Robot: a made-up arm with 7 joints.
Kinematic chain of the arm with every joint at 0, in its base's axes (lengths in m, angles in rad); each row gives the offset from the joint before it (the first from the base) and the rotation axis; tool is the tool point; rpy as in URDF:
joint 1: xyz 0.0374 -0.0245 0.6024 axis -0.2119 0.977 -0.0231
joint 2: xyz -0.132 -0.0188 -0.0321 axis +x
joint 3: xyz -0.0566 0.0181 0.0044 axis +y
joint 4: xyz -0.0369 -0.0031 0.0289 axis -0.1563 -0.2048 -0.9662
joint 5: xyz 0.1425 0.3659 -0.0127 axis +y
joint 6: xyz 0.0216 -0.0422 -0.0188 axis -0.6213 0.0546 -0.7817
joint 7: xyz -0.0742 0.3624 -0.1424 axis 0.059 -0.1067 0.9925
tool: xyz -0.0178 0.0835 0.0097 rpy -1.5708 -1.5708 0
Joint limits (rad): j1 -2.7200..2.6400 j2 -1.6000..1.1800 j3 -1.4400..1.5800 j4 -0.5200..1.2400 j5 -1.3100..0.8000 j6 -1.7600..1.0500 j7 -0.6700..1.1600
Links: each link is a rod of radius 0.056 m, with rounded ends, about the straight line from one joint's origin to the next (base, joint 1, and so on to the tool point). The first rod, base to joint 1, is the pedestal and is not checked.
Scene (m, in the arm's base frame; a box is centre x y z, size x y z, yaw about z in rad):
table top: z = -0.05
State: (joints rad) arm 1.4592 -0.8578 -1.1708 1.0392 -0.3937 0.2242 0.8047
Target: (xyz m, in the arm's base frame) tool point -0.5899 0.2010 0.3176
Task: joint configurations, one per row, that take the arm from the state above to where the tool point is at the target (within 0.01 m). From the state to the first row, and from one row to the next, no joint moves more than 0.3 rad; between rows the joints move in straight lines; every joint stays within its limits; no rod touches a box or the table.
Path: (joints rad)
1: 1.4586 -0.9926 -1.1522 0.8091 -0.3692 0.1776 0.7571
2: 1.4580 -1.1273 -1.1336 0.5790 -0.3447 0.1310 0.7094
3: 1.4574 -1.2621 -1.1150 0.3488 -0.3203 0.0845 0.6618

